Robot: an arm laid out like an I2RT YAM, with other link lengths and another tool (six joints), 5 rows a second.
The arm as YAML. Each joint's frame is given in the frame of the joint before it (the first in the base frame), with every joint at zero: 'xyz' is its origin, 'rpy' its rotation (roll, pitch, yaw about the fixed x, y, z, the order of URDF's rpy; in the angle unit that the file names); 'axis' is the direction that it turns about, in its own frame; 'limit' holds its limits. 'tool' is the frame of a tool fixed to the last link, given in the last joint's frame.
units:
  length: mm
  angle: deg
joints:
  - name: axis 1
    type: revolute
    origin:
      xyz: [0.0, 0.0, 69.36]
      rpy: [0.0, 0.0, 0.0]
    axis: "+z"
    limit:
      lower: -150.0
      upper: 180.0
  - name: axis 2
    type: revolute
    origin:
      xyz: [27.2, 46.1, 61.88]
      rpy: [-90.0, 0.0, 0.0]
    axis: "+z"
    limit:
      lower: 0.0
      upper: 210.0
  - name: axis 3
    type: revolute
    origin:
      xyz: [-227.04, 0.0, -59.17]
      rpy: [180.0, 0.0, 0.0]
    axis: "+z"
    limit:
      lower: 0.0
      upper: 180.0
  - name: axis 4
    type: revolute
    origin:
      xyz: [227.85, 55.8, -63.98]
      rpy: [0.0, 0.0, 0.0]
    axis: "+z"
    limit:
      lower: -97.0
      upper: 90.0
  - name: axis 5
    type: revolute
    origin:
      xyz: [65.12, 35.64, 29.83]
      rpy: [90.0, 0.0, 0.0]
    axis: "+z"
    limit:
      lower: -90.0
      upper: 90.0
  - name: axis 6
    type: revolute
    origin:
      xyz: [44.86, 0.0, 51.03]
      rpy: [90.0, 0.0, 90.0]
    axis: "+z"
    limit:
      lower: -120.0
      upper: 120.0
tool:
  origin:
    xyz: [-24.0, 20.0, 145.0]
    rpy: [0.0, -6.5, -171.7]
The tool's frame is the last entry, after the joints.
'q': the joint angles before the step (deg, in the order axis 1, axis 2, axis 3, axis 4, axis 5, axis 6). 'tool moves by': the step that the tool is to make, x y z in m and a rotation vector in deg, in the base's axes. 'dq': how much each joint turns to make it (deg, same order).
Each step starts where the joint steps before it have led.
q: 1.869 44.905 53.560 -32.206 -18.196 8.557
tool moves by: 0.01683 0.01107 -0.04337 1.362 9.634 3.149
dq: -0.002 10.731 0.196 0.939 -3.564 -0.023
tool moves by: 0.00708 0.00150 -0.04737 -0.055 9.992 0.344
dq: 0.000 9.334 0.002 -0.656 -0.437 0.001
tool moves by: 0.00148 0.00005 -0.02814 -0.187 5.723 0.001
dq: 0.000 5.552 0.000 -0.175 0.000 -0.001
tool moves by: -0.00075 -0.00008 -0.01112 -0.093 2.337 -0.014
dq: 0.002 2.099 -0.021 -0.218 0.023 0.002
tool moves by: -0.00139 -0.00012 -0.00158 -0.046 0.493 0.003
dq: -0.002 0.107 -0.046 -0.350 0.020 -0.024
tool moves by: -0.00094 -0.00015 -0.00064 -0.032 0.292 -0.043
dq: 0.001 0.001 0.000 -0.283 0.045 0.022
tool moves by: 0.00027 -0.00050 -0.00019 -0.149 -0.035 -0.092
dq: 0.001 0.000 0.001 0.022 0.175 -0.021
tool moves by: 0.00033 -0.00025 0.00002 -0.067 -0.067 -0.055
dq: -0.001 0.000 0.001 0.064 0.088 0.000
